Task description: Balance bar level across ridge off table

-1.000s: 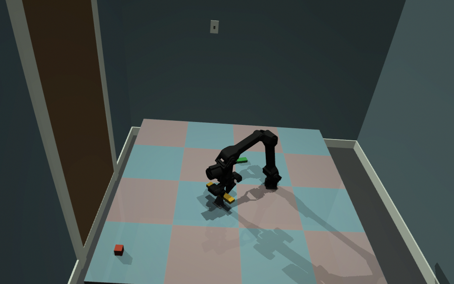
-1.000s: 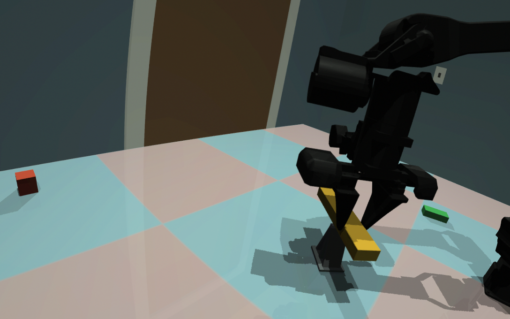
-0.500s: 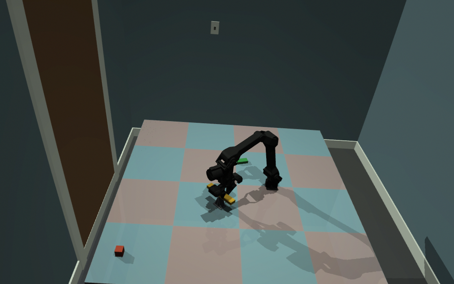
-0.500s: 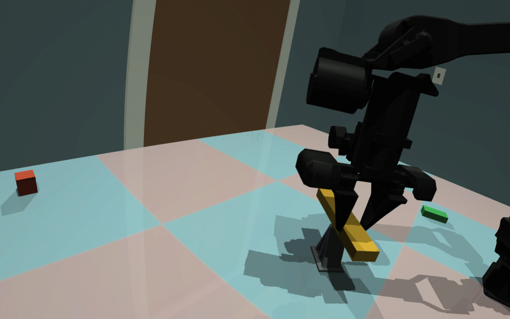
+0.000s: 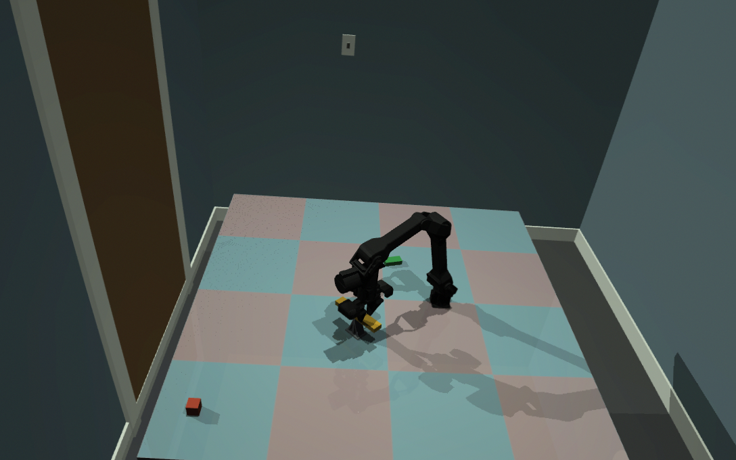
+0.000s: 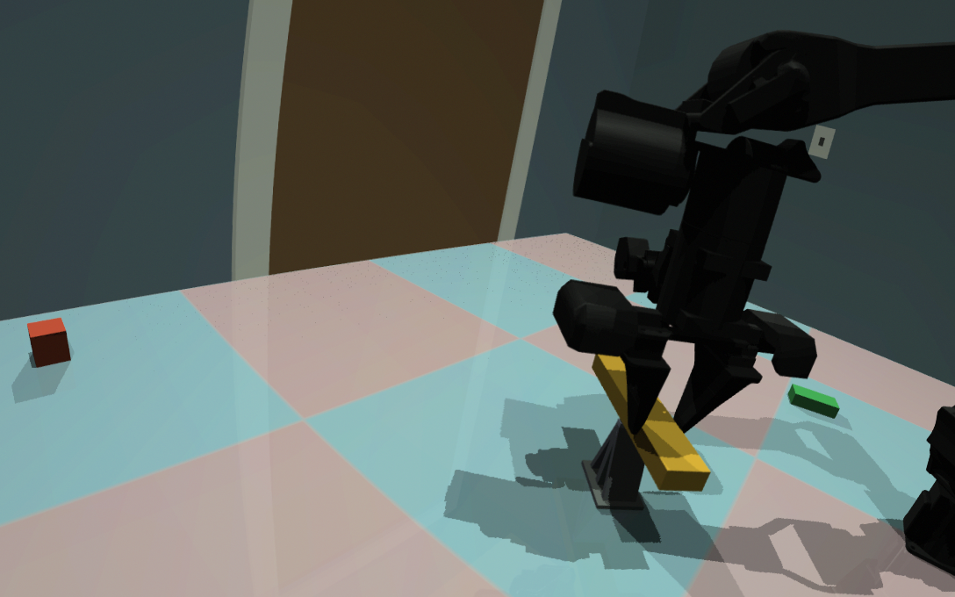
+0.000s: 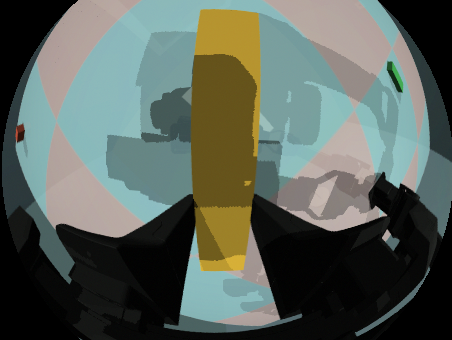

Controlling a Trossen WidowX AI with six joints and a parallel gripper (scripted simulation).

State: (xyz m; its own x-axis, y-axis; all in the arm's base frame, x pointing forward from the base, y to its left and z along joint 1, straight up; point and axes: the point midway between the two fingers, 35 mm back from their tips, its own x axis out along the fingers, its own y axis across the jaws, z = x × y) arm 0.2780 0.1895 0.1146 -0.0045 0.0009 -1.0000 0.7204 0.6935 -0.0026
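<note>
Now: the yellow bar 20 mm to the right of my gripper tip and 20 mm ahead of it. The rest, counted from my gripper tip: red cube 460 mm ahead, 310 mm to the left, 60 mm below; then green block 400 mm to the right, 120 mm behind, 70 mm below.
</note>
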